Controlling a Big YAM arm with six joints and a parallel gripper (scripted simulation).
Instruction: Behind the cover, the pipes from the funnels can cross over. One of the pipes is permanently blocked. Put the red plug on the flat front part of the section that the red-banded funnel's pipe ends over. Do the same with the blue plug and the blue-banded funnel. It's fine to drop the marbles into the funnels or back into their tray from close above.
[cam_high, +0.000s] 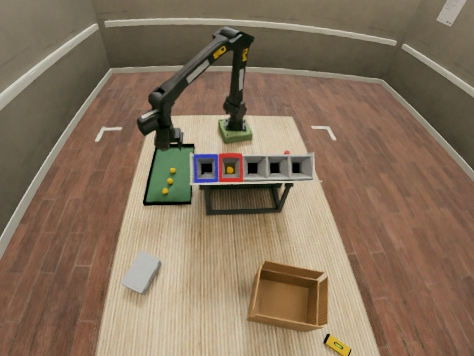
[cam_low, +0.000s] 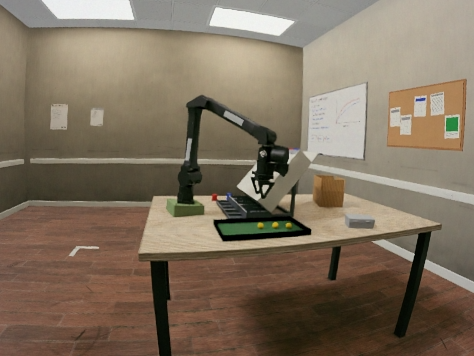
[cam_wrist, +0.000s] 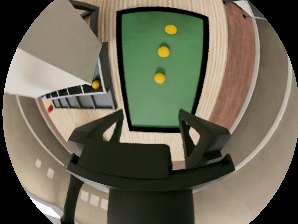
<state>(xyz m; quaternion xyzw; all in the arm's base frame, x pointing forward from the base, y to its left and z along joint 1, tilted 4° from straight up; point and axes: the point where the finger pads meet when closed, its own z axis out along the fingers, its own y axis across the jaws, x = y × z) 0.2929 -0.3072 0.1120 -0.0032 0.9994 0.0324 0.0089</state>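
Right now my hand is 14 cm above the green marble tray and 2 cm to the left of it. The rest, counted from my hand: yellow level: 77 cm ahead, 57 cm to the left, 14 cm below; white cover: 31 cm to the left, 12 cm ahead, 6 cm above; grey block: 49 cm ahead, 13 cm below, 7 cm to the right.
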